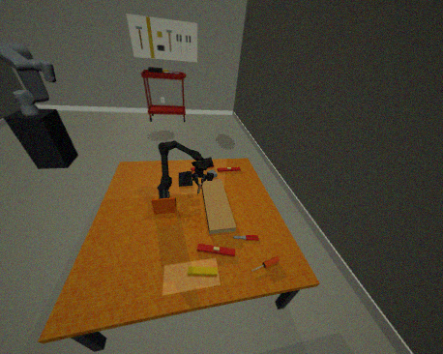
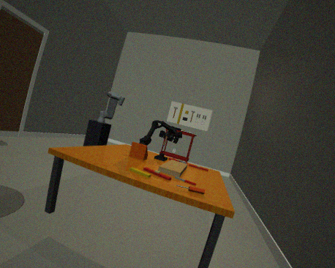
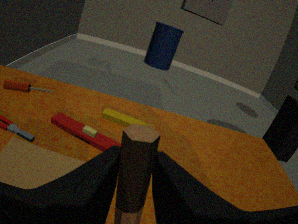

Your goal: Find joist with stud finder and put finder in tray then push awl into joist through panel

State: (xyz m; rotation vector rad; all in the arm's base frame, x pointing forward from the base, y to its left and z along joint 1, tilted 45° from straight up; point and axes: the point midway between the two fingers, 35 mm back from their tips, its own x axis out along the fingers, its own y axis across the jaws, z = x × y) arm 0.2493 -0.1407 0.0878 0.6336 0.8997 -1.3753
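Right now my gripper tip is 1 cm past the awl, 1 cm to the right of it and 6 cm above it. The rest, counted from my gripper tip: small grey block: 16 cm ahead, 44 cm to the left, 24 cm below; yellow bar: 2 cm behind, 42 cm to the right, 25 cm below; stud finder: 9 cm behind, 41 cm to the left, 21 cm below.
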